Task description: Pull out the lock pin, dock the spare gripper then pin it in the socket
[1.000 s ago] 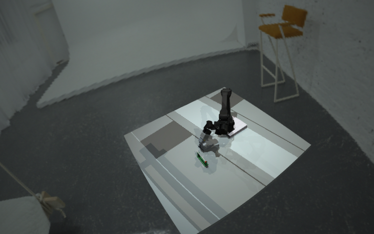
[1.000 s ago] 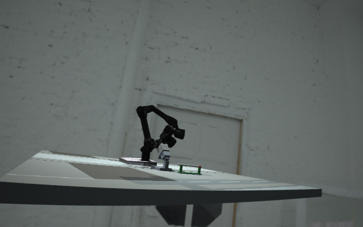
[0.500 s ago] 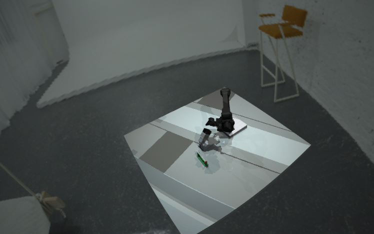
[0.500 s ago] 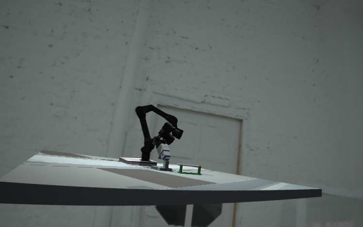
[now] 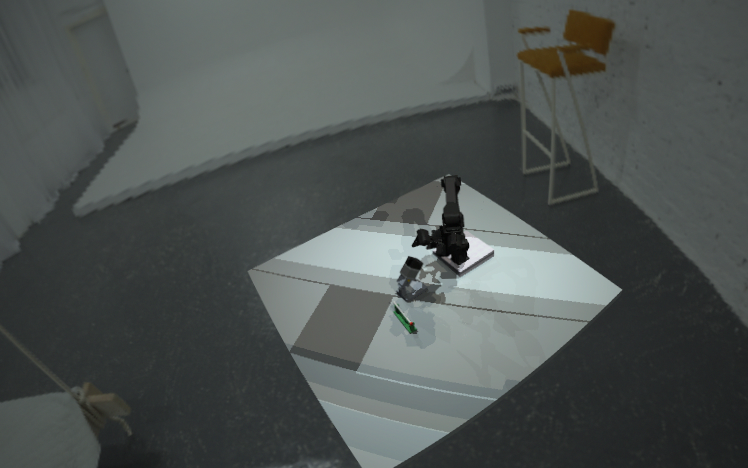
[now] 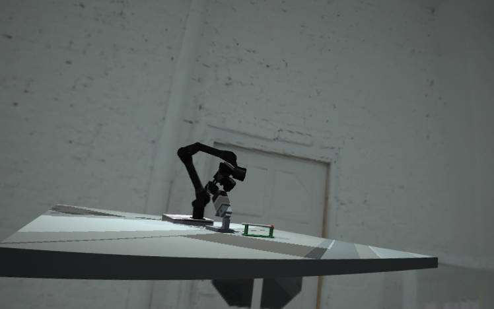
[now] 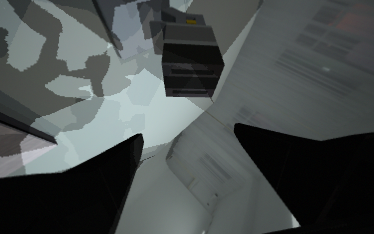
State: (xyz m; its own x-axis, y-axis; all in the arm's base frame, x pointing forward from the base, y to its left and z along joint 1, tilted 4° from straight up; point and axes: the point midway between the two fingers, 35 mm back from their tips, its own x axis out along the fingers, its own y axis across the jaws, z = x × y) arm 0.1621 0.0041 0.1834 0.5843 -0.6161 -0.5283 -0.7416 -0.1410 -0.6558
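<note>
The green cradle is 19 cm ahead of my gripper tip, 16 cm below it and 15 cm to the left of it. The rest, counted from my gripper tip: spare gripper (7 cm below, 7 cm ahead, 2 cm to the left); grey mount stand (13 cm below, 10 cm ahead, 3 cm to the left).
</note>
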